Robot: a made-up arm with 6 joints. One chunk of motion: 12 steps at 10 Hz.
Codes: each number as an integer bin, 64 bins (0 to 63) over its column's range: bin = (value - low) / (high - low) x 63, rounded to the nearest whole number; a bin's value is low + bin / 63 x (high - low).
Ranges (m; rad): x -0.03..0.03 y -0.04..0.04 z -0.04..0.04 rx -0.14..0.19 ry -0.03..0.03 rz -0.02..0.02
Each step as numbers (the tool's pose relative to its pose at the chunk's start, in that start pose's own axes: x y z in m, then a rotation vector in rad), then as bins.
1 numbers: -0.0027 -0.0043 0.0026 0.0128 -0.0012 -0.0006
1 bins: 29 28 34 29 30 31
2 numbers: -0.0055 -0.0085 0.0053 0.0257 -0.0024 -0.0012
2 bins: 26 25 36 32 29 30
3 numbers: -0.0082 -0.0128 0.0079 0.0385 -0.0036 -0.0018
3 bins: 23 21 38 34 28 29
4 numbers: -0.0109 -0.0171 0.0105 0.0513 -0.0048 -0.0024
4 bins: 20 18 40 37 26 28
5 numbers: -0.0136 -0.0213 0.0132 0.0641 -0.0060 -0.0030
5 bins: 17 15 42 39 25 27
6 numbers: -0.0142 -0.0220 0.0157 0.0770 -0.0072 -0.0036
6 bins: 17 14 44 41 24 26
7 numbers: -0.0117 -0.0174 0.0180 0.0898 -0.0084 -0.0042
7 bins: 19 18 46 44 23 25
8 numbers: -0.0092 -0.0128 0.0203 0.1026 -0.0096 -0.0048
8 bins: 22 21 47 46 21 24
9 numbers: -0.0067 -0.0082 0.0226 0.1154 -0.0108 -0.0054
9 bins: 24 25 49 49 20 23
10 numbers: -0.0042 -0.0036 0.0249 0.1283 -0.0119 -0.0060
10 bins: 27 29 51 51 19 22
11 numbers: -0.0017 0.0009 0.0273 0.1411 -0.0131 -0.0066
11 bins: 30 32 53 54 18 21
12 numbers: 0.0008 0.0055 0.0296 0.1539 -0.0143 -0.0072
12 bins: 32 36 55 56 16 20
